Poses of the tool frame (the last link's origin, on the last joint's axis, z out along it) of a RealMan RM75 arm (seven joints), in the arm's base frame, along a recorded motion.
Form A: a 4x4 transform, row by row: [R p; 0 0 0 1], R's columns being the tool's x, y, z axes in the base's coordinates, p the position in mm. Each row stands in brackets.
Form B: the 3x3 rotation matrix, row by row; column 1 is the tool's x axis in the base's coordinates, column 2 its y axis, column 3 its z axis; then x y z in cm. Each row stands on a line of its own. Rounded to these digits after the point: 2 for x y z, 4 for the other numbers.
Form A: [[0.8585, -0.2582, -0.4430, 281.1], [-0.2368, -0.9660, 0.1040, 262.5], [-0.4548, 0.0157, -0.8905, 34.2], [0, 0, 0, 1]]
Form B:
0.8585, -0.2582, -0.4430
-0.2368, -0.9660, 0.1040
-0.4548, 0.0157, -0.8905
28.11, 26.25, 3.42

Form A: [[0.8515, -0.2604, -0.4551, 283.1], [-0.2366, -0.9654, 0.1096, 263.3], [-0.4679, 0.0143, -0.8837, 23.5], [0, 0, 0, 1]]
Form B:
0.8515, -0.2604, -0.4551
-0.2366, -0.9654, 0.1096
-0.4679, 0.0143, -0.8837
28.31, 26.33, 2.35

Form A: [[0.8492, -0.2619, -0.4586, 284.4], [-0.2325, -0.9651, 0.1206, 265.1], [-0.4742, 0.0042, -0.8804, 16.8], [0, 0, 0, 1]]
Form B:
0.8492, -0.2619, -0.4586
-0.2325, -0.9651, 0.1206
-0.4742, 0.0042, -0.8804
28.44, 26.51, 1.68

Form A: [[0.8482, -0.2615, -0.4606, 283.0], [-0.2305, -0.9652, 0.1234, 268.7], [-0.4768, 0.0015, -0.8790, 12.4], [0, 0, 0, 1]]
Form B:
0.8482, -0.2615, -0.4606
-0.2305, -0.9652, 0.1234
-0.4768, 0.0015, -0.8790
28.30, 26.87, 1.24

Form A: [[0.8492, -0.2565, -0.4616, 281.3], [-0.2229, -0.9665, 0.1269, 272.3], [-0.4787, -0.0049, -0.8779, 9.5], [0, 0, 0, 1]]
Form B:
0.8492, -0.2565, -0.4616
-0.2229, -0.9665, 0.1269
-0.4787, -0.0049, -0.8779
28.13, 27.23, 0.95

